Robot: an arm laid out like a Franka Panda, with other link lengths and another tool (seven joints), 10 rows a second.
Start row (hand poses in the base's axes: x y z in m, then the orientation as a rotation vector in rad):
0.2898, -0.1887, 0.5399, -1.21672, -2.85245, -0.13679
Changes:
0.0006, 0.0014, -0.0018, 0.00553, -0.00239, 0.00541
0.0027, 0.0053, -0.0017, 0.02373, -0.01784, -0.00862
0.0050, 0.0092, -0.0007, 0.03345, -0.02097, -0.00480
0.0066, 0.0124, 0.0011, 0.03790, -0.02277, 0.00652
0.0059, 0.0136, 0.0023, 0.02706, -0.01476, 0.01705
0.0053, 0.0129, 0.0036, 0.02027, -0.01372, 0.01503
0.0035, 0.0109, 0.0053, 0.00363, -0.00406, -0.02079
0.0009, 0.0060, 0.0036, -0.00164, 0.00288, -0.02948
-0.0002, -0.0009, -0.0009, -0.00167, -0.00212, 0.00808
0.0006, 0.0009, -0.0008, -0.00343, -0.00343, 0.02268
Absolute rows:
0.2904, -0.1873, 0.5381, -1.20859, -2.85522, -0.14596
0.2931, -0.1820, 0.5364, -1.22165, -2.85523, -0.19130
0.2981, -0.1728, 0.5357, -1.22794, -2.85477, -0.25244
0.3047, -0.1604, 0.5368, -1.21682, -2.85856, -0.32087
0.3106, -0.1468, 0.5391, -1.18997, -2.86546, -0.36837
0.3159, -0.1339, 0.5427, -1.16666, -2.87336, -0.40573
0.3194, -0.1230, 0.5480, -1.19752, -2.86497, -0.41418
0.3203, -0.1170, 0.5516, -1.24097, -2.84903, -0.41051
0.3201, -0.1179, 0.5507, -1.22962, -2.85576, -0.40960
0.3207, -0.1170, 0.5499, -1.19704, -2.87160, -0.40688

